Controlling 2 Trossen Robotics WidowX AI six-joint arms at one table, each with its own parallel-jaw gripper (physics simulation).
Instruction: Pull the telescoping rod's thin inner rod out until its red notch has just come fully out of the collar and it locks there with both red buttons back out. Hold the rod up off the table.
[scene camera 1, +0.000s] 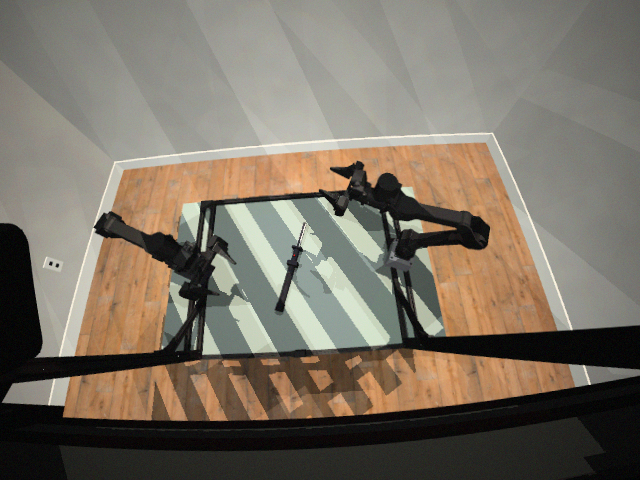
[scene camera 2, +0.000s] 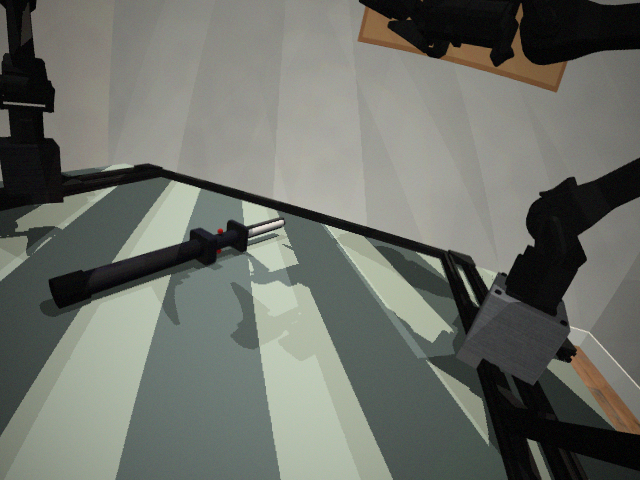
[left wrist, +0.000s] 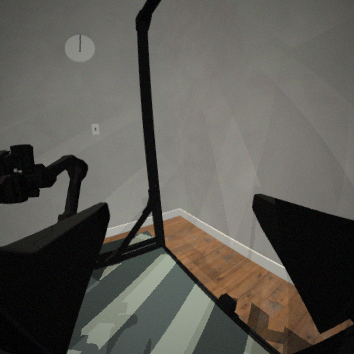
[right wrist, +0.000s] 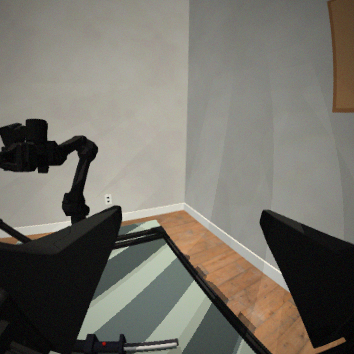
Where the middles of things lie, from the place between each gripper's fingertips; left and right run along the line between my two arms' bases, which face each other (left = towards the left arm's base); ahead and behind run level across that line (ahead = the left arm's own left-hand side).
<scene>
Now: left hand 430 mm above the black telescoping rod (scene camera 2: 71, 288), 160 mm short of it and 120 mm to the left of it.
My right hand is 15 cm past the black telescoping rod, 17 cm to the right of it and 41 cm above it.
</scene>
